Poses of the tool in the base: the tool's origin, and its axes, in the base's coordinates. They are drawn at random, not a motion.
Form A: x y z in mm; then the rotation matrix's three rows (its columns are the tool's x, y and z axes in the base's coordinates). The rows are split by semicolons.
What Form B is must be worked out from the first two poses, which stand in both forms.
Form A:
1: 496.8 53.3 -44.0; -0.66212 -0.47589 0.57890; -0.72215 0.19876 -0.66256; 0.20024 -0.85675 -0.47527
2: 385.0 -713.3 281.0; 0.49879 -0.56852 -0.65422; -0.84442 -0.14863 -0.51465; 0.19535 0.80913 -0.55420
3: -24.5 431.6 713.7; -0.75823 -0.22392 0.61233; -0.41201 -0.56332 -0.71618; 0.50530 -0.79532 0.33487
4: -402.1 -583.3 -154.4; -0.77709 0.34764 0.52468; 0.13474 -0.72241 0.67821; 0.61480 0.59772 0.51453
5: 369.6 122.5 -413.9; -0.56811 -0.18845 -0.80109; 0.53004 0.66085 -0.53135; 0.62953 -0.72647 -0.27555
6: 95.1 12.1 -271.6; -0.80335 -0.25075 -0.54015; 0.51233 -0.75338 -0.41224; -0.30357 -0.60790 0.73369
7: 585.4 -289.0 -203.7; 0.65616 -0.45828 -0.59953; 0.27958 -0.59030 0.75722; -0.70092 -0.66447 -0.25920
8: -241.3 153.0 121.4; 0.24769 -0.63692 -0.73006; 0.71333 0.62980 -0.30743; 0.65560 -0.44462 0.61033
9: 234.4 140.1 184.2; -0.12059 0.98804 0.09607; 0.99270 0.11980 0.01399; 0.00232 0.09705 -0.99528
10: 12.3 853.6 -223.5; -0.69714 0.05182 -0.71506; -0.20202 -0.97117 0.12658; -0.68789 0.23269 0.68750
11: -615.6 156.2 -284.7; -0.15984 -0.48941 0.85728; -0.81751 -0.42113 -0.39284; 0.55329 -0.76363 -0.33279
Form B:
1: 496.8 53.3 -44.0 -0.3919 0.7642 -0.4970 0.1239
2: 385.0 -713.3 281.0 0.7419 -0.4761 -0.1546 0.4461
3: -24.5 431.6 713.7 -0.3429 0.4637 -0.8149 0.0577
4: -402.1 -583.3 -154.4 -0.3282 -0.3675 -0.8680 0.0613
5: 369.6 122.5 -413.9 -0.1079 -0.7913 0.3974 0.4520
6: 95.1 12.1 -271.6 -0.2326 -0.2812 0.9070 0.2103
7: 585.4 -289.0 -203.7 -0.7915 0.0564 0.4108 0.4491
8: -241.3 153.0 121.4 -0.0435 -0.4393 0.4280 0.7886
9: 234.4 140.1 184.2 0.6624 0.7476 0.0371 0.0314
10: 12.3 853.6 -223.5 0.3829 -0.0981 -0.9159 0.0693
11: -615.6 156.2 -284.7 -0.6313 0.5176 -0.5586 0.1468
